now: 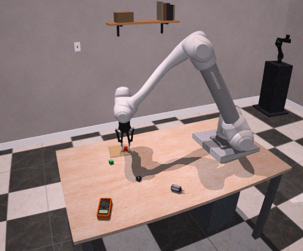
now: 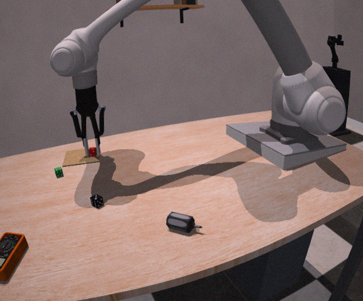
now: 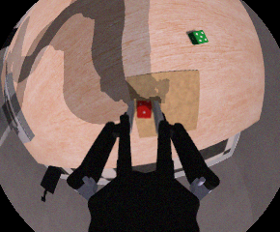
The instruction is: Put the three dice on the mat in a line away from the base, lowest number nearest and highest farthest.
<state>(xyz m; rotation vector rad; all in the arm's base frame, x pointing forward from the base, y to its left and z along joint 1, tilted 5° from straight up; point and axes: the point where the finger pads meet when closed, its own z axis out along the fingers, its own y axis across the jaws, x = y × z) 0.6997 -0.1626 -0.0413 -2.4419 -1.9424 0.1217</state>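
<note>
My gripper is now 20 mm above the red die. From my hand the other things lie so: black die (340 mm to the left, 30 mm below); then tan mat (50 mm ahead, 40 mm below, 10 mm to the right); then green die (120 mm to the left, 120 mm ahead, 30 mm below).
</note>
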